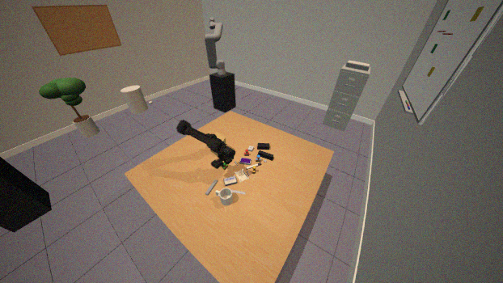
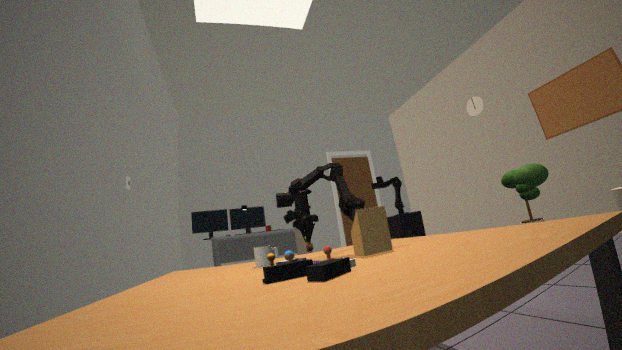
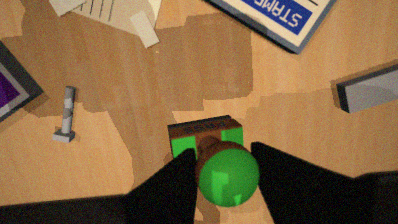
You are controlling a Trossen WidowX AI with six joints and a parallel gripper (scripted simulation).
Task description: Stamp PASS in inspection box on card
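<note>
The purple ink pad lies 50 mm ahead of my gripper tip, 190 mm to the left of it and 80 mm below it. From my gripper tip the other things lie so: green-knobbed pass stamp 10 mm to the left, 20 mm below; cream card 120 mm ahead, 60 mm to the left, 80 mm below; white mug 160 mm ahead, 170 mm to the right, 50 mm below.
</note>
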